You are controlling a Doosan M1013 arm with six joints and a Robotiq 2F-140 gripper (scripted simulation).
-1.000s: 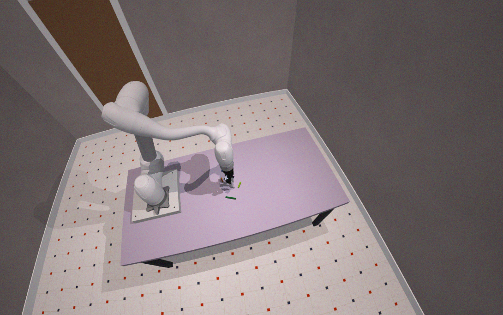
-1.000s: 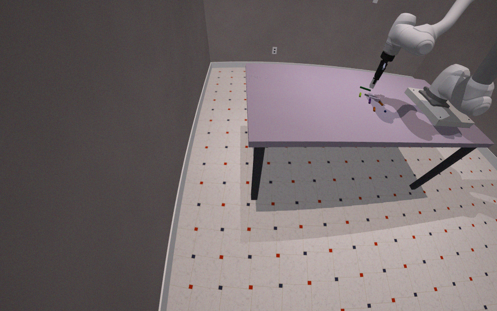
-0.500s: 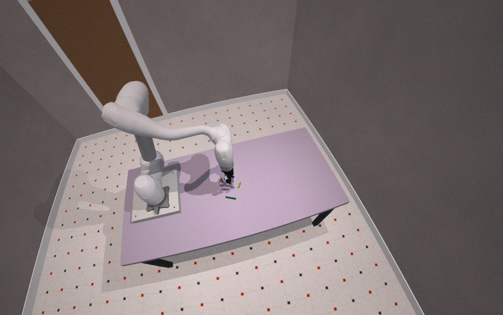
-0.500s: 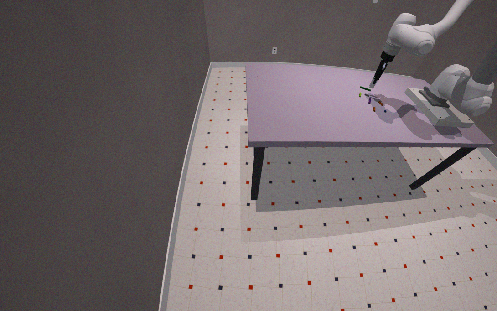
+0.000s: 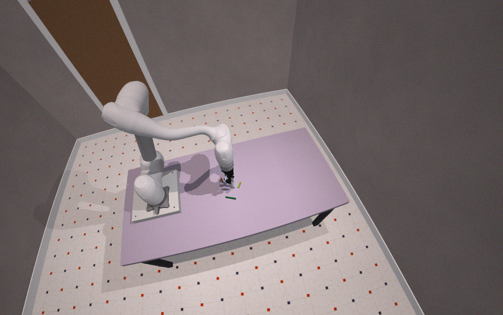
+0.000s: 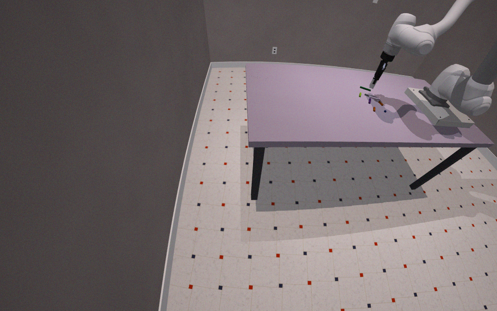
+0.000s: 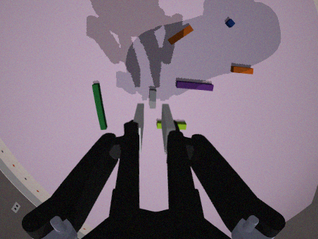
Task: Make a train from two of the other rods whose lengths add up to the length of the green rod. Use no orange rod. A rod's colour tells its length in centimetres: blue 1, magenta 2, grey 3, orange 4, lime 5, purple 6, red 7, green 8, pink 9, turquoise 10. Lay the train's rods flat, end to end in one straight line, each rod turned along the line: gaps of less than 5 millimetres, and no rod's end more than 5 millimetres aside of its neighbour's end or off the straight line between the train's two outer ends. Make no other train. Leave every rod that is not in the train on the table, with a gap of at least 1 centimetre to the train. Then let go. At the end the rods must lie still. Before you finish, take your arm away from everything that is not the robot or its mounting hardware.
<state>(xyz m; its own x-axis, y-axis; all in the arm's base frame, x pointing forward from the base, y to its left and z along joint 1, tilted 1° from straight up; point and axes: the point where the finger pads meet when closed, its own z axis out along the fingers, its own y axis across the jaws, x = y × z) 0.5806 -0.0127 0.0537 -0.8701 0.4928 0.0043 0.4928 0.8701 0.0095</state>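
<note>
Now: hand 100 mm above the grey rod. From my hand the other things lie so: lime rod: 100 mm below, 60 mm ahead, 10 mm to the left; purple rod: 100 mm below, 70 mm to the left, 10 mm ahead; green rod: 100 mm below, 80 mm to the right, 30 mm behind.
</note>
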